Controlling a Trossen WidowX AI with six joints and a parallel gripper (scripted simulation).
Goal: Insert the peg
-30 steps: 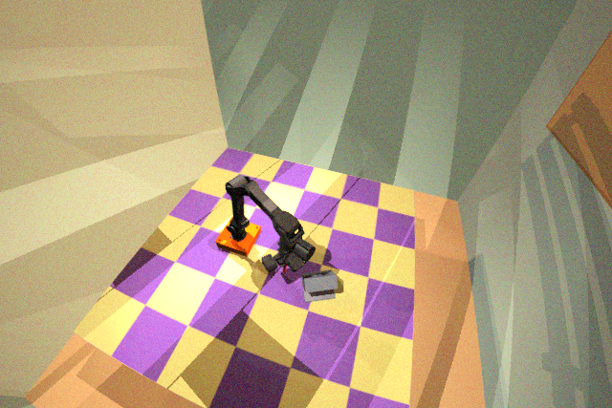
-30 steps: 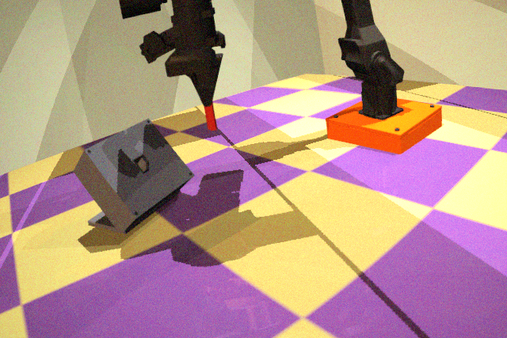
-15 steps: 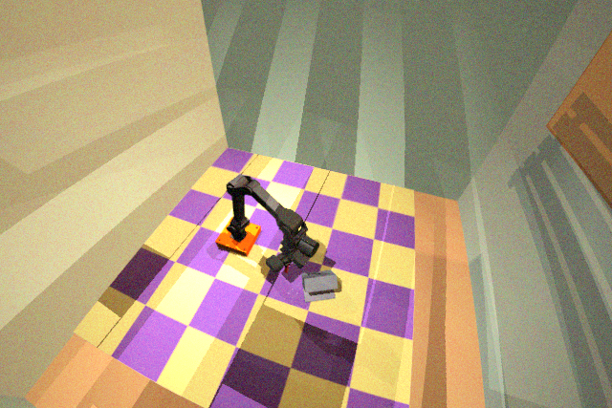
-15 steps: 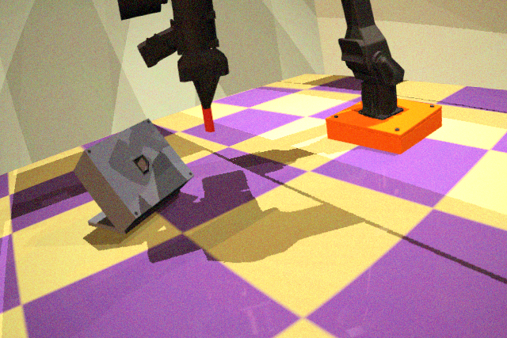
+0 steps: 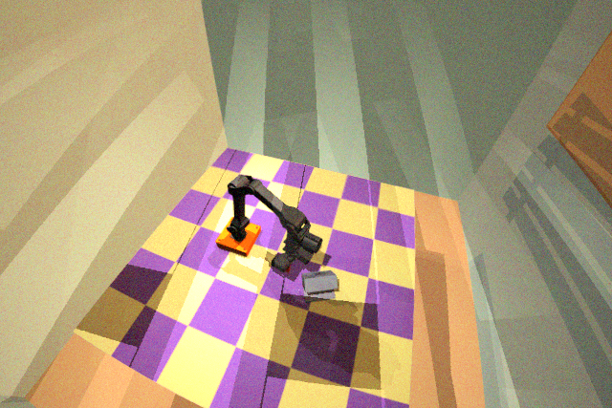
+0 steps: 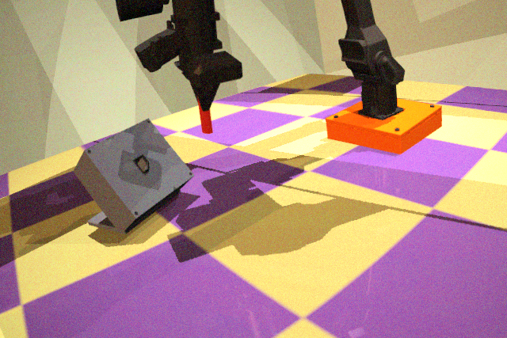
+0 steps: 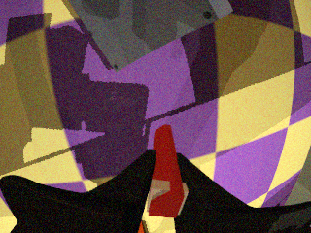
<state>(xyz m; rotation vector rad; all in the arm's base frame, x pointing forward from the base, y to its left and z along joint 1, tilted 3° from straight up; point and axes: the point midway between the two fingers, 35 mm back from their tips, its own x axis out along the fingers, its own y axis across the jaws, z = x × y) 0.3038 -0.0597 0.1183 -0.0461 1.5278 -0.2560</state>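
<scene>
My gripper tip is 130 mm short of the grey sloped panel, 60 mm above it and 20 mm to the right of it. From my gripper tip the other things lie so: red peg (20 mm above).
</scene>
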